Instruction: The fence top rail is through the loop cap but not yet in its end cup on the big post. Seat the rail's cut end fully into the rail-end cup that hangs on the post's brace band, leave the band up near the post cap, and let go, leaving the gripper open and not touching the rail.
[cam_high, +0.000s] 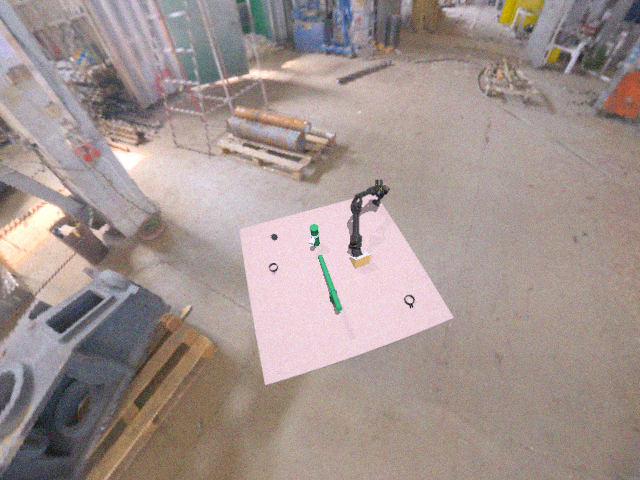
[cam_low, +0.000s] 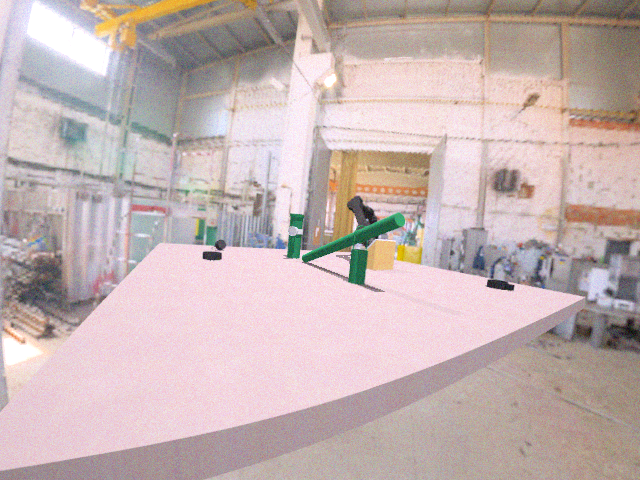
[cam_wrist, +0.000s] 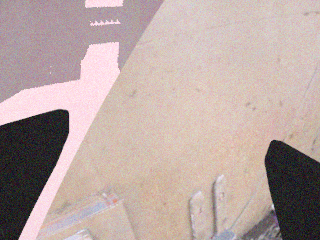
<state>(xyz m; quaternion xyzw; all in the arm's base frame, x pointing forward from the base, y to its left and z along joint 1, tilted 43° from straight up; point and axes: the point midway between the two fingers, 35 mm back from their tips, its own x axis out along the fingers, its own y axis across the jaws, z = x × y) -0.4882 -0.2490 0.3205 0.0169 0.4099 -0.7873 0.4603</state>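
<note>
The pale fitting is 740 mm ahead of my gripper tip, 130 mm to the left of it and 40 mm above it. Also, from my gripper tip: short green post: 820 mm ahead, 610 mm to the left, 20 mm above; then black cap: 1010 mm ahead, 140 mm to the right, 70 mm below.
</note>
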